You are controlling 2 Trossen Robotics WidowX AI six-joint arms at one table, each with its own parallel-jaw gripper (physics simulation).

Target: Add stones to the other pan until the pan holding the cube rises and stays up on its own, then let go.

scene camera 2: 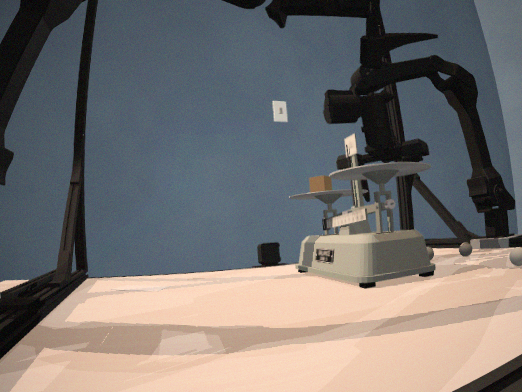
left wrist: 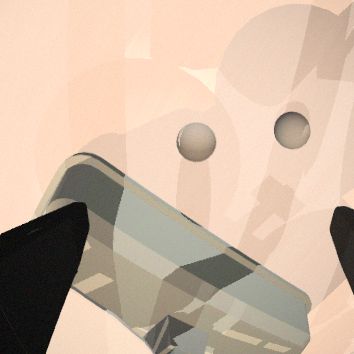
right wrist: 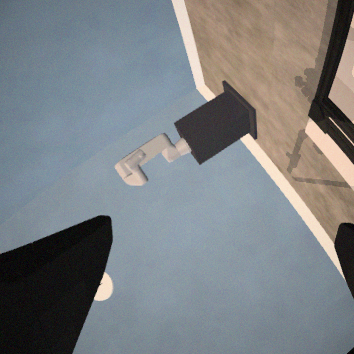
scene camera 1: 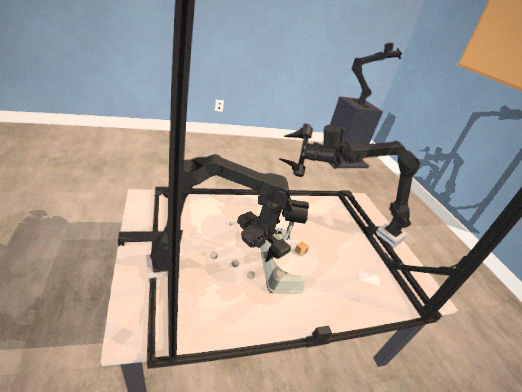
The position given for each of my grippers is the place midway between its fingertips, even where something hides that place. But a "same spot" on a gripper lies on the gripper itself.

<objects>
My left gripper shows in scene camera 2 (388, 198), in the left wrist view and in scene camera 1; in the right wrist view it is out of frame. A balance scale shows in scene camera 2 (356, 254), in the left wrist view and in scene camera 1; in the right wrist view it is out of frame. One and the same spot on my left gripper: (left wrist: 48, 248) is (scene camera 1: 266, 257). One and the same spot on the balance scale: (left wrist: 147, 271) is (scene camera 1: 273, 261).
</objects>
